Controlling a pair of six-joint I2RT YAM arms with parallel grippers.
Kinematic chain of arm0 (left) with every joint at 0, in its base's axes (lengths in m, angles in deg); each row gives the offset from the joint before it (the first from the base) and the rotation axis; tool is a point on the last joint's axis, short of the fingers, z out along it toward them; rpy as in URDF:
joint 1: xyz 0 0 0.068 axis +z
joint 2: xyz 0.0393 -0.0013 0.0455 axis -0.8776 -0.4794 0
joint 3: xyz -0.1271 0.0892 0.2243 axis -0.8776 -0.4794 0
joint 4: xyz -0.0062 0.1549 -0.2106 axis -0.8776 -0.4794 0
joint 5: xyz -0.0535 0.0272 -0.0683 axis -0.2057 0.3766 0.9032
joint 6: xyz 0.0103 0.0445 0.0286 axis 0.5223 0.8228 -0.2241
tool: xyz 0 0 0 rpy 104.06 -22.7 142.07
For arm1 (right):
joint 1: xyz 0 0 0.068 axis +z
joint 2: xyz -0.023 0.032 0.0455 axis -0.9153 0.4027 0
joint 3: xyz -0.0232 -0.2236 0.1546 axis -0.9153 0.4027 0
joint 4: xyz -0.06 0.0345 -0.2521 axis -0.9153 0.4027 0
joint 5: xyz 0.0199 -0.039 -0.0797 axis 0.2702 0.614 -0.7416
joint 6: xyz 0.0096 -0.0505 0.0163 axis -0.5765 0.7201 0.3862
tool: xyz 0 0 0 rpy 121.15 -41.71 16.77
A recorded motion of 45 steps. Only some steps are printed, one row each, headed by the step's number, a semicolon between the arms.
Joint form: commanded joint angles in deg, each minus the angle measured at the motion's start. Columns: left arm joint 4, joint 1, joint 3, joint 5, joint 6, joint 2; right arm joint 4, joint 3, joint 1, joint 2, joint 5, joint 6.
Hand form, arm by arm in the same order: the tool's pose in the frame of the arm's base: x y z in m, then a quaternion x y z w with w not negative. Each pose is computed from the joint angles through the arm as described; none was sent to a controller.
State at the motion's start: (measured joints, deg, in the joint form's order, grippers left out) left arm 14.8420 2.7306 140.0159 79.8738 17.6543 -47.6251; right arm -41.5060 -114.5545 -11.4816 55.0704 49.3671 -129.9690
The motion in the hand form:
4: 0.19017 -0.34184 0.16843 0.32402 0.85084 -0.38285 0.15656; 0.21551 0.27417 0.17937 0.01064 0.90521 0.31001 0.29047
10: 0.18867 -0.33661 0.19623 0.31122 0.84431 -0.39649 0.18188; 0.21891 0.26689 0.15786 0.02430 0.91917 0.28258 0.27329
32: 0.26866 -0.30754 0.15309 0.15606 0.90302 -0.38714 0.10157; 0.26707 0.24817 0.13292 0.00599 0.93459 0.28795 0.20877
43: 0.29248 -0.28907 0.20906 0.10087 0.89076 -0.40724 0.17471; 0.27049 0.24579 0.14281 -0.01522 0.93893 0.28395 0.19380
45: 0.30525 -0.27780 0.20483 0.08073 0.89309 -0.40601 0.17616; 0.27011 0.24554 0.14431 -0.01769 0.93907 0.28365 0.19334
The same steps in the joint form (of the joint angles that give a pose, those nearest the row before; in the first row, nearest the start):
4: 0.20 -0.35 2.68 0.51 0.56 -0.66; 1.70 -3.55 -2.46 4.86 0.78 -1.81
10: -0.71 -0.25 2.95 -0.68 -0.84 3.66; 1.83 -1.99 -3.63 7.19 0.65 -2.46
32: -4.07 12.04 8.09 5.83 -10.12 -6.49; 3.71 -6.51 -12.62 14.83 13.12 3.89
43: -5.11 15.96 11.45 2.48 -13.62 -0.58; 8.66 -8.65 -13.46 13.92 15.29 6.69
45: -4.73 18.36 11.45 3.11 -14.02 -1.29; 9.10 -8.74 -13.46 13.65 15.40 6.97

